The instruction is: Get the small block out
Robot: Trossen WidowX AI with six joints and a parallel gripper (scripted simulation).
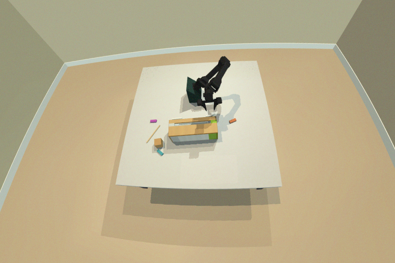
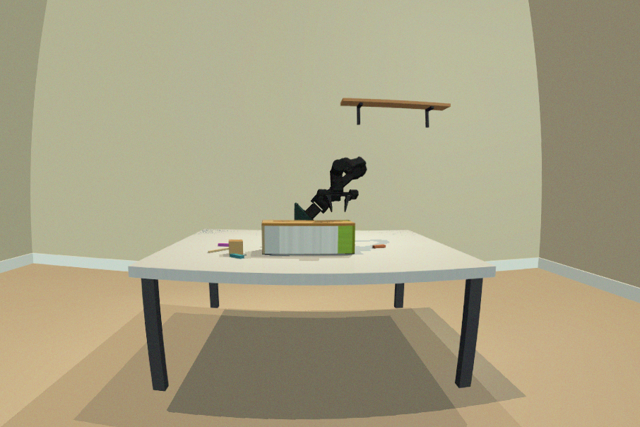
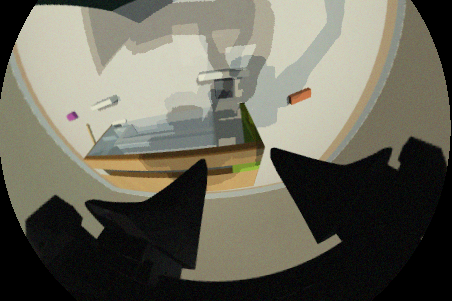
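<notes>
Right now the dark grey block is 1 cm behind my gripper tip and 15 cm below it. Round my gripper tip: tan cube: 17 cm ahead, 46 cm to the right, 14 cm below; then thin stick: 7 cm ahead, 52 cm to the right, 16 cm below; then box: 6 cm ahead, 15 cm to the right, 10 cm below.
</notes>
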